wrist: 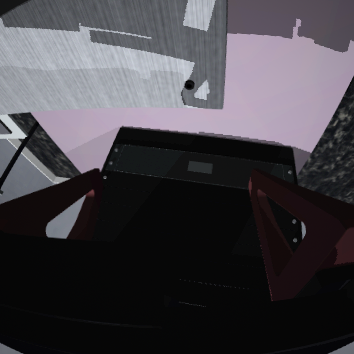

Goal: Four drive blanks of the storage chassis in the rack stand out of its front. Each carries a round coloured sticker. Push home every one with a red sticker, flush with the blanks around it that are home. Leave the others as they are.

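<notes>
The black rack (205, 141) stands in the middle of the wrist view, in deep shade. A dark panel (150, 161) with a small grey label (200, 167) runs across its upper part, and small screws show along both sides. Below the panel the rack is almost black. No drive blanks, coloured stickers or chassis front can be made out. My gripper (175, 176) is open, its dark red fingers wide apart in front of the rack's left and right sides, with nothing seen held between them. The gripper's dark body hides the lower part of the view.
A brushed metal plate (125, 82) with a dark hole (189, 85) fills the upper left. A pink surface (270, 90) lies behind the rack. Dark speckled surfaces (332, 135) lie at both sides. A black cable (19, 157) and a pale frame (42, 171) show at the left edge.
</notes>
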